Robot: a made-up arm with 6 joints. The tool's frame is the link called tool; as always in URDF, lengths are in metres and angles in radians. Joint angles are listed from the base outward. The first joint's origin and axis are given. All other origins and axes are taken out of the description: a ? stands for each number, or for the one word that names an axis. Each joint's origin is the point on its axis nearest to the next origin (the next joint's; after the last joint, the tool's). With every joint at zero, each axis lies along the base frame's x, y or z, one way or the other. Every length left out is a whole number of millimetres.
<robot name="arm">
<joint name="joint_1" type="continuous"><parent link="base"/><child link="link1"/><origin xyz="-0.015 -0.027 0.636"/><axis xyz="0 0 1"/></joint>
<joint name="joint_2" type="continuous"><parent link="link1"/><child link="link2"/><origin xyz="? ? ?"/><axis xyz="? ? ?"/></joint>
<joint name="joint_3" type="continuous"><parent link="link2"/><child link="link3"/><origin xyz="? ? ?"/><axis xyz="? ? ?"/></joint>
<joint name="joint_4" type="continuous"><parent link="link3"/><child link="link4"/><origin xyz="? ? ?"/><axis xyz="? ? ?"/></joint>
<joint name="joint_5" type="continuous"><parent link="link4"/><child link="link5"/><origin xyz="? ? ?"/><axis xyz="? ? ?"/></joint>
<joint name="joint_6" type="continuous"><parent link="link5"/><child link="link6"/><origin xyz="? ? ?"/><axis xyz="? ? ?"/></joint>
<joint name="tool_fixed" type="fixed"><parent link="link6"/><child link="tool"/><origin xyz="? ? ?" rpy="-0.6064 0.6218 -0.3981"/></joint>
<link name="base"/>
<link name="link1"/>
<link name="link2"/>
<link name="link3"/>
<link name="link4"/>
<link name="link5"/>
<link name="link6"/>
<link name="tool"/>
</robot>
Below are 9 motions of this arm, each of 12 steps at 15 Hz.
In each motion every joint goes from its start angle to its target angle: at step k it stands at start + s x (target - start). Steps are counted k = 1, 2, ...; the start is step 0. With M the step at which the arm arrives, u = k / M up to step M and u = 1 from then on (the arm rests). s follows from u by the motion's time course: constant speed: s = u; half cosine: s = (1 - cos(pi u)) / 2; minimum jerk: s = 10 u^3 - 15 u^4 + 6 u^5.
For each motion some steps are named. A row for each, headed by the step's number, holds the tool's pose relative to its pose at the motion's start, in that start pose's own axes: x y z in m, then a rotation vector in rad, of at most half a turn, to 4 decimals.
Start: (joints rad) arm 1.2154 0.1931 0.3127 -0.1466 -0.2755 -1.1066
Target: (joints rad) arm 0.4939 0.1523 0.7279 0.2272 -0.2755 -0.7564
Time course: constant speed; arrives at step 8
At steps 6, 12:
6: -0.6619 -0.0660 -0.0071 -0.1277 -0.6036 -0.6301
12: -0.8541 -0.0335 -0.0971 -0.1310 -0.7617 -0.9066

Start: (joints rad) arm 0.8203 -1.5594 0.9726 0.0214 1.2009 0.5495
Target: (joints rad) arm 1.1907 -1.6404 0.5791 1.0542 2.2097 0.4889
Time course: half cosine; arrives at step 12
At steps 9, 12:
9: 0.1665 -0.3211 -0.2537 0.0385 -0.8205 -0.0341
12: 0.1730 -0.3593 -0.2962 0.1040 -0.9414 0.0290

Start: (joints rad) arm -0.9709 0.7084 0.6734 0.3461 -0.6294 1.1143
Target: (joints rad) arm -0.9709 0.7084 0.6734 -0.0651 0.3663 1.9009
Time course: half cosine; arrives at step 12
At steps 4, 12:
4: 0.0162 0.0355 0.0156 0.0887 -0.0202 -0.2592
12: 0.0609 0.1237 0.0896 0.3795 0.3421 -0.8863

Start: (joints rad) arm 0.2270 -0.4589 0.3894 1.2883 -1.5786 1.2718
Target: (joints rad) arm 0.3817 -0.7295 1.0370 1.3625 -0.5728 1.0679
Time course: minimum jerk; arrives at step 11
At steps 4, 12:
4: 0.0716 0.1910 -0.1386 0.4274 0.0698 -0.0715
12: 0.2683 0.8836 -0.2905 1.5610 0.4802 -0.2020

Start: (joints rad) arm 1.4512 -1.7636 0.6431 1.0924 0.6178 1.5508
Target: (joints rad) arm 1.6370 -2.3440 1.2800 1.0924 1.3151 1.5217
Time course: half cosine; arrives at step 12
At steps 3, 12:
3: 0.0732 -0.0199 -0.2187 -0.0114 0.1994 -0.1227
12: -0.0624 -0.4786 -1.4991 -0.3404 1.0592 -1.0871

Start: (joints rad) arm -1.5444 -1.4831 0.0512 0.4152 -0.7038 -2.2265
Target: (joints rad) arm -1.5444 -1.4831 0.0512 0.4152 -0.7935 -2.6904
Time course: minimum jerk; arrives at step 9
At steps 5, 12:
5: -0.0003 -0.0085 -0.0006 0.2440 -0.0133 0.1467
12: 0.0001 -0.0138 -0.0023 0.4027 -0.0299 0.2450

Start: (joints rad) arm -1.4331 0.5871 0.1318 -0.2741 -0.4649 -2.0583
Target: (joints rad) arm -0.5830 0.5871 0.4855 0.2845 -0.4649 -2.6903
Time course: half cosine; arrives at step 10
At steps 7, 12:
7: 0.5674 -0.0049 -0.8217 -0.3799 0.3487 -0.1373
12: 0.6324 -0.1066 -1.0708 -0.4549 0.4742 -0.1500

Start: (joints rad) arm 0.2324 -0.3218 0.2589 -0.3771 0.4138 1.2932
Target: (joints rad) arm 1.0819 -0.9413 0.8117 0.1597 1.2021 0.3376
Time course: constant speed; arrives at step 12
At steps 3, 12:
3: -0.0376 -0.2814 0.0227 0.5655 -0.1660 -0.0921
12: 0.1909 -0.7826 -0.7174 2.1950 -0.5835 -0.5295

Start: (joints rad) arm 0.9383 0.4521 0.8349 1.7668 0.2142 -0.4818
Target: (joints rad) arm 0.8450 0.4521 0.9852 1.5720 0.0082 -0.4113
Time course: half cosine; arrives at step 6
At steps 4, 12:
4: 0.0342 -0.0651 -0.1319 0.1090 0.2345 -0.0546
12: 0.0407 -0.0859 -0.1761 0.1448 0.3095 -0.0684

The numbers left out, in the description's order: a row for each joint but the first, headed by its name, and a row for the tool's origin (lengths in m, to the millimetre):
joint_2: xyz 0.029 -0.010 0.000, axis 0 1 0
joint_3: xyz -0.007 0.000 1.139, axis 0 -1 0
joint_4: xyz 0.743 0.000 -0.021, axis -1 0 0
joint_5: xyz 0.000 -0.344 0.008, axis 0 -1 0
joint_6: xyz -0.014 0.000 -0.003, axis -1 0 0
tool: xyz 0.000 0.019 0.027

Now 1 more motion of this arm.
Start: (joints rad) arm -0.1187 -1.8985 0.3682 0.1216 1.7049 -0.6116
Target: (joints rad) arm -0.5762 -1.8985 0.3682 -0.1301 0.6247 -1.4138
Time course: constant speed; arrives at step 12
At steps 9, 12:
9: 0.0908 0.4900 -0.0472 0.7084 0.8126 0.3365
12: 0.0829 0.6569 -0.0660 0.9513 1.0911 0.3477

